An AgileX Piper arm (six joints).
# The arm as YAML. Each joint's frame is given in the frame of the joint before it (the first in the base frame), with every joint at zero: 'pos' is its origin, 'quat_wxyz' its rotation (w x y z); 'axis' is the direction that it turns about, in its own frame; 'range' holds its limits. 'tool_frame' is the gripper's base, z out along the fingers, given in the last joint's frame.
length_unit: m
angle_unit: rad
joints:
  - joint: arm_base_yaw
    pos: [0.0, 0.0, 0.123]
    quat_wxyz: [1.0, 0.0, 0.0, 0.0]
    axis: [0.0, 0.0, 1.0]
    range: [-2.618, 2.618]
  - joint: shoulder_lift
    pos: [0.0, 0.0, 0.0]
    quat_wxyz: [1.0, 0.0, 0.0, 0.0]
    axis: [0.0, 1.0, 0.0]
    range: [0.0, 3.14]
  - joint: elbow
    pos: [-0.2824, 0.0, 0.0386]
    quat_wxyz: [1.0, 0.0, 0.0, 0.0]
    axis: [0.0, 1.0, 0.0]
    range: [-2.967, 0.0]
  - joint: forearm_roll
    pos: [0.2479, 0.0, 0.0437]
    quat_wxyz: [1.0, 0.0, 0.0, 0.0]
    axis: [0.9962, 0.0, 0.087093]
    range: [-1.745, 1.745]
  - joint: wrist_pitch
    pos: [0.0, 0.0, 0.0]
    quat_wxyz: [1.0, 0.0, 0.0, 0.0]
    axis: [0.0, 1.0, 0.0]
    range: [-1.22, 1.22]
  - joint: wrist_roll
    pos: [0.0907, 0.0, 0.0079]
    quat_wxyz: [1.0, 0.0, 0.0, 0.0]
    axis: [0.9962, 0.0, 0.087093]
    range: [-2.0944, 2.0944]
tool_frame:
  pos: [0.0, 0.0, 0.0]
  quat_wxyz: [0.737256, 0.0, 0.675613, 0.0]
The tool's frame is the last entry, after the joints.
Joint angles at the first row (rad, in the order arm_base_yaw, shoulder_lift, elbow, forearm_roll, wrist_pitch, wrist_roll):
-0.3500 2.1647 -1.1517 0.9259 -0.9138 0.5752
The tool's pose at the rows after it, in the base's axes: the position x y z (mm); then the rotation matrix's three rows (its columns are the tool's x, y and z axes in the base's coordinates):
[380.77 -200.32 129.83], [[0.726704 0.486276 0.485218], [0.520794 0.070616 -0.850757], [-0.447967 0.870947 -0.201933]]
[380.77 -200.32 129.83], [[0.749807 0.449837 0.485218], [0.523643 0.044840 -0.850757], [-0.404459 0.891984 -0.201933]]
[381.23 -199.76 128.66], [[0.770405 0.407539 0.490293], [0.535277 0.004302 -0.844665], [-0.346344 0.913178 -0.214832]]
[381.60 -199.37 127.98], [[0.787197 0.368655 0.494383], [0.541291 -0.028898 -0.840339], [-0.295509 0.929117 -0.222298]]
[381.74 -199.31 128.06], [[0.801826 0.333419 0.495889], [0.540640 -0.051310 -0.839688], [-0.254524 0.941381 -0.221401]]
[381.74 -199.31 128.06], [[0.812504 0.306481 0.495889], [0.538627 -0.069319 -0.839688], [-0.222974 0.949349 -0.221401]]
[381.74 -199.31 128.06], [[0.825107 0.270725 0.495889], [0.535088 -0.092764 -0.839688], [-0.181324 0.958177 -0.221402]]
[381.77 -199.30 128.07], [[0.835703 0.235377 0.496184], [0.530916 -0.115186 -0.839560], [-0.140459 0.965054 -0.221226]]
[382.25 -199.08 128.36], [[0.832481 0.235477 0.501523], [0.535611 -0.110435 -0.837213], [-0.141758 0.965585 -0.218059]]
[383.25 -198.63 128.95], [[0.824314 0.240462 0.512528], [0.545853 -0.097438 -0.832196], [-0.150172 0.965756 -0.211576]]
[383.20 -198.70 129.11], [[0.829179 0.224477 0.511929], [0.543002 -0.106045 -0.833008], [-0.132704 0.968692 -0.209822]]
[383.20 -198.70 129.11], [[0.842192 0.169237 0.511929], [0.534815 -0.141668 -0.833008], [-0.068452 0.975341 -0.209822]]
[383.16 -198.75 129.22], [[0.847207 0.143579 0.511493], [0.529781 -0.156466 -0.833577], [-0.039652 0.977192 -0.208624]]
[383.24 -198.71 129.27], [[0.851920 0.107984 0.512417], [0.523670 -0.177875 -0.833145], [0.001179 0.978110 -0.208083]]
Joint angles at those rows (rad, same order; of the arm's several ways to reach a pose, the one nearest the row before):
-0.3500 2.1647 -1.1517 0.9259 -0.9138 0.5830
-0.3500 2.1647 -1.1517 0.9259 -0.9138 0.6324
-0.3500 2.1647 -1.1517 0.9259 -0.8986 0.6940
-0.3500 2.1647 -1.1517 0.9243 -0.8891 0.7483
-0.3500 2.1647 -1.1517 0.9219 -0.8892 0.7933
-0.3500 2.1647 -1.1517 0.9219 -0.8892 0.8267
-0.3500 2.1647 -1.1517 0.9219 -0.8892 0.8703
-0.3500 2.1647 -1.1517 0.9214 -0.8892 0.9131
-0.3500 2.1647 -1.1516 0.9129 -0.8892 0.9159
-0.3500 2.1647 -1.1517 0.8952 -0.8892 0.9159
-0.3500 2.1647 -1.1517 0.8952 -0.8912 0.9343
-0.3500 2.1647 -1.1517 0.8952 -0.8912 1.0003
-0.3500 2.1647 -1.1517 0.8952 -0.8926 1.0300
-0.3500 2.1647 -1.1516 0.8937 -0.8926 1.0725

